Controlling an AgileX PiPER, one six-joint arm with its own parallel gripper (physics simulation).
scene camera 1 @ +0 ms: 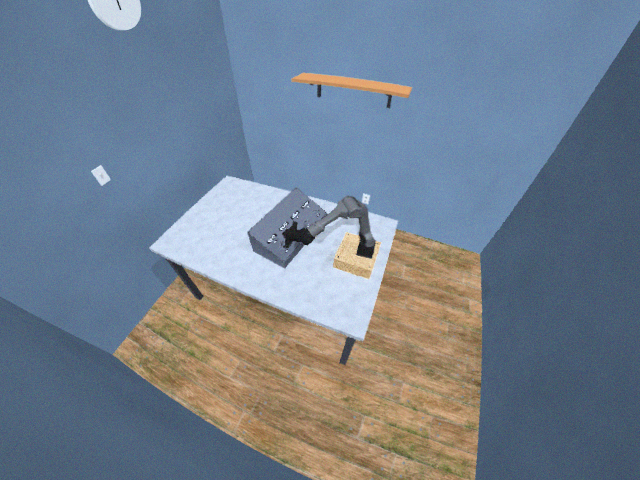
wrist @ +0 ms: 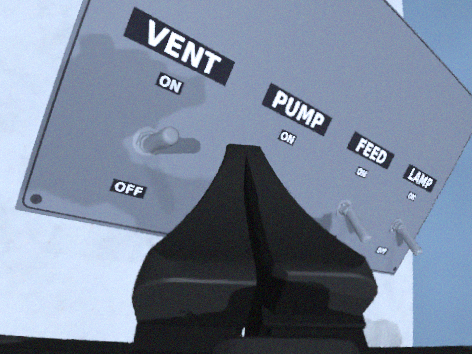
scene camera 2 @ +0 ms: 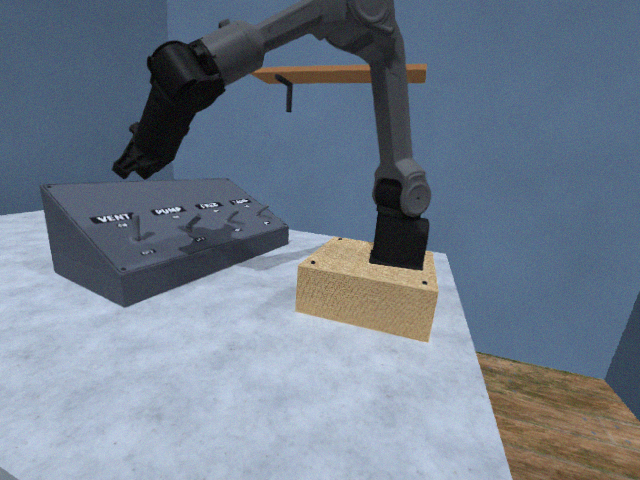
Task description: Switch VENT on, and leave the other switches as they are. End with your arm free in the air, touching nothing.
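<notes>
The grey sloped switch panel (scene camera 1: 269, 222) (scene camera 2: 160, 192) (wrist: 320, 55) stands on the table. The VENT lever (scene camera 2: 136, 228) (wrist: 162, 139) tilts toward its ON label, unlike the others. The PUMP lever (scene camera 2: 192, 223) leans toward OFF; my fingers hide it in the wrist view. The FEED lever (scene camera 2: 232, 218) (wrist: 356, 223) and LAMP lever (scene camera 2: 262, 211) (wrist: 409, 237) lean toward OFF. My gripper (scene camera 2: 132, 172) (wrist: 241, 164) is shut and empty, in the air above the panel, apart from the levers.
The arm's base stands on a wooden block (scene camera 1: 353, 264) (scene camera 2: 364, 304) on the pale table (scene camera 1: 310, 289) (scene camera 2: 258, 392), to the right of the panel. An orange shelf (scene camera 1: 351, 83) (scene camera 2: 330, 73) is on the back wall.
</notes>
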